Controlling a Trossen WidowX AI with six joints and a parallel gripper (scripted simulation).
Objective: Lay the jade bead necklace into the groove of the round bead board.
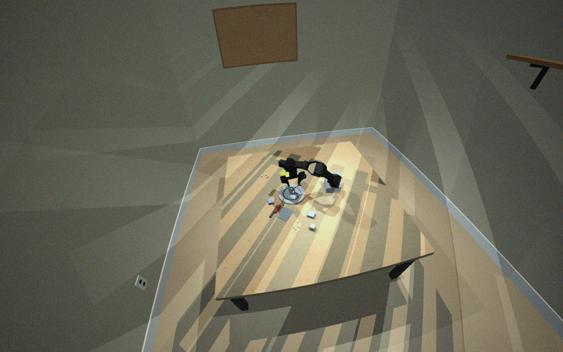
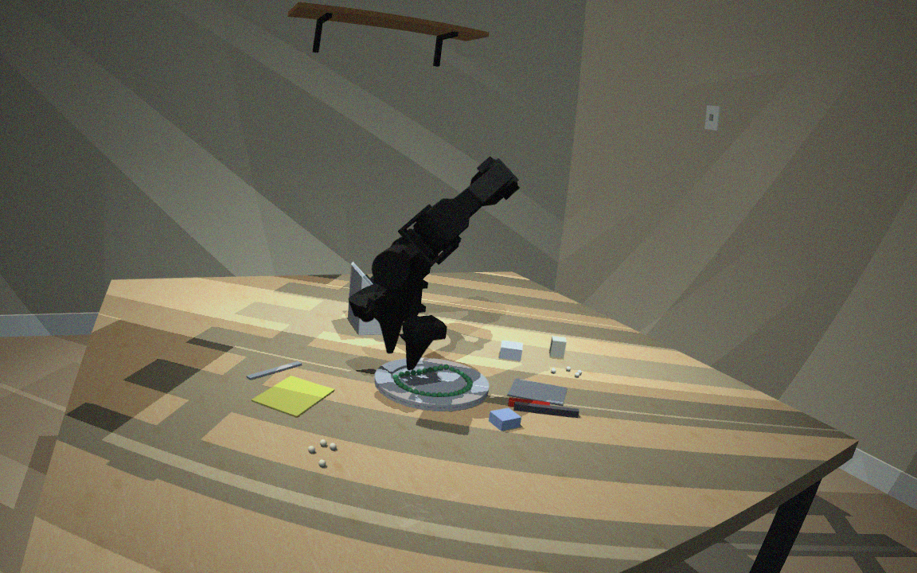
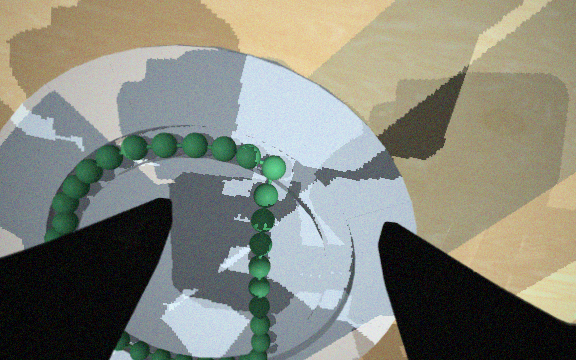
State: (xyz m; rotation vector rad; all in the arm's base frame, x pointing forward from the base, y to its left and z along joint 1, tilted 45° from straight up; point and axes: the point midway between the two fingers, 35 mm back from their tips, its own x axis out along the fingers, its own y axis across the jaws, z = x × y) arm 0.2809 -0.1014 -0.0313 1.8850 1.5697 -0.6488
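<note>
Right now my gripper tip is 3 cm short of the round grey bead board, 5 cm to the right of it and 3 cm above it. Also, from my gripper tip: grey rod (10 cm behind, 20 cm to the right, 4 cm below); then yellow sheet (20 cm to the right, 4 cm below); then blue block (20 cm ahead, 8 cm to the left, 3 cm below).
</note>
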